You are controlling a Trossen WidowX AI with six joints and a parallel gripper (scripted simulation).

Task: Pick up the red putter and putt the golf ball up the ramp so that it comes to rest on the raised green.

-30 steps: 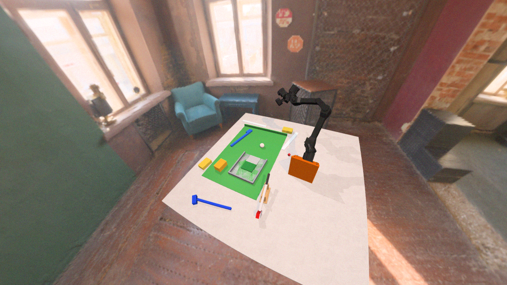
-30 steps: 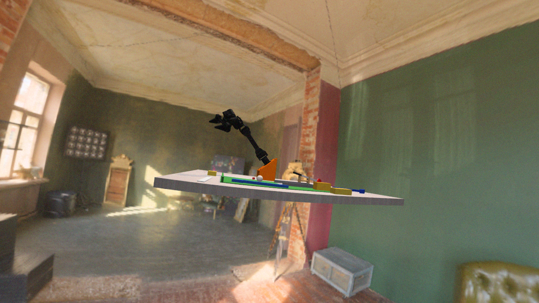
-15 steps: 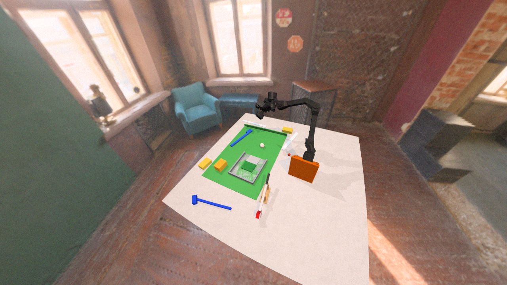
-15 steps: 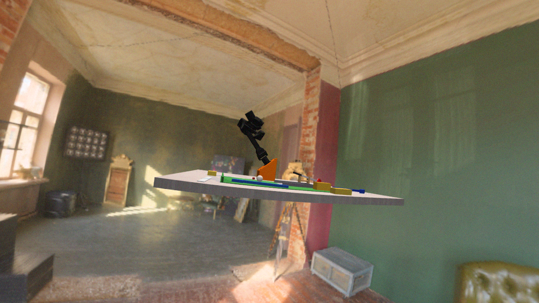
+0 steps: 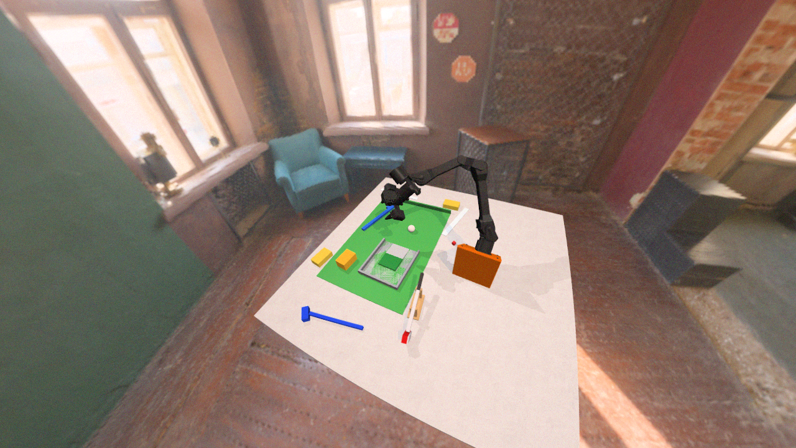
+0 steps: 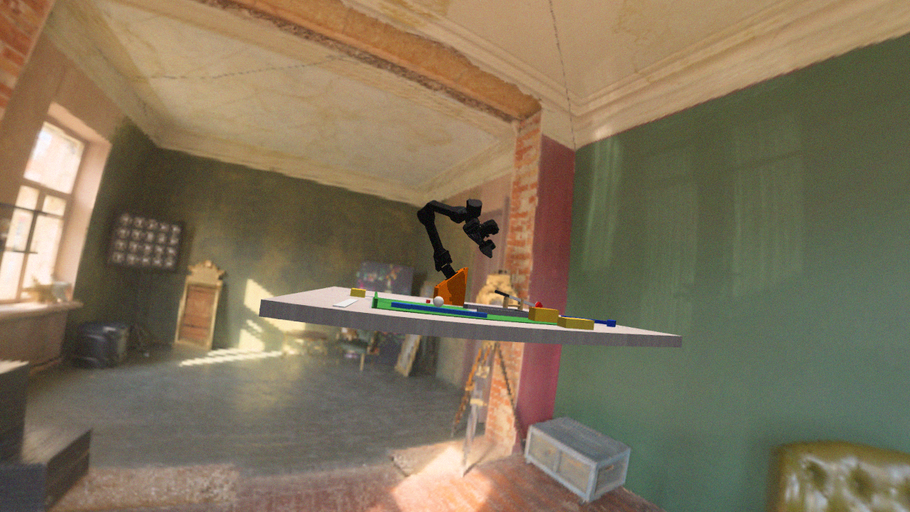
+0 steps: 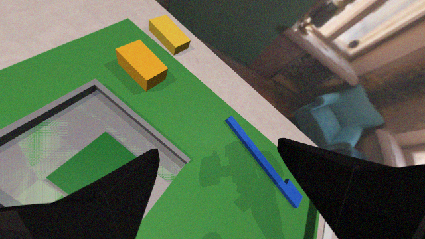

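My gripper tip is 340 mm past the small red ball, 110 mm to the left of it and 230 mm above it. The rest, counted from my gripper tip: white golf ball: 90 mm behind, 140 mm to the right, 220 mm below; blue putter: 80 mm ahead, 490 mm to the left, 230 mm below.
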